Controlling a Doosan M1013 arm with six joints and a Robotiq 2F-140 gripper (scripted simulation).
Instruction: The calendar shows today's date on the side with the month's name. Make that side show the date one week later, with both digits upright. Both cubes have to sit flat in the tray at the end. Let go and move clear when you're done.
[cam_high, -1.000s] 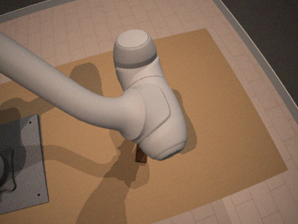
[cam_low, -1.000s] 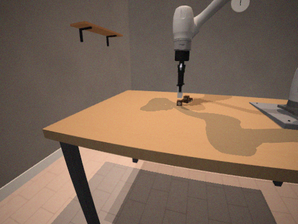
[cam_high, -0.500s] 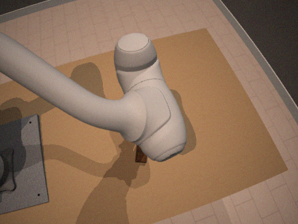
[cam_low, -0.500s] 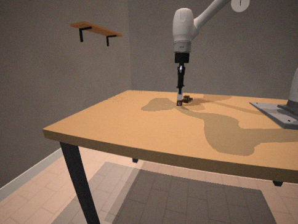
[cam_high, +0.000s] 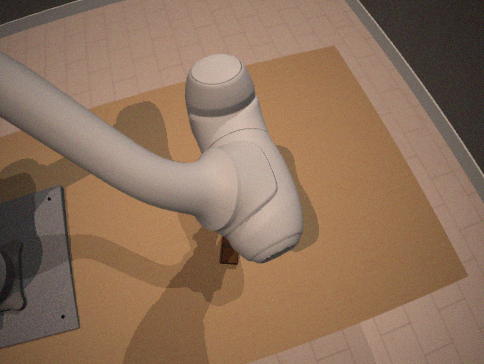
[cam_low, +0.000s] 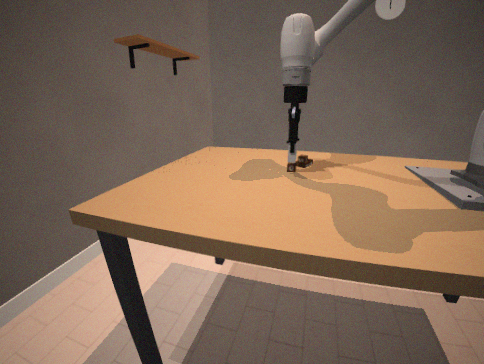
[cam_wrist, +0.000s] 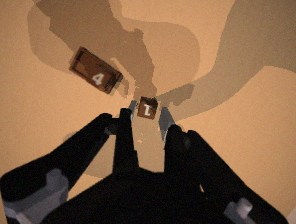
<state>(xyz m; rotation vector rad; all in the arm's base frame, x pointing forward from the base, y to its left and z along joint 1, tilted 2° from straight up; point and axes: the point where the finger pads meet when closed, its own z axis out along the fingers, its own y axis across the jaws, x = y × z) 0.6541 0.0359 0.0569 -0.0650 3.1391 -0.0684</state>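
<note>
The cube lies 6 cm below my hand. Also, from my hand: tray (10 cm to the right, 6 cm below, 4 cm behind).
</note>
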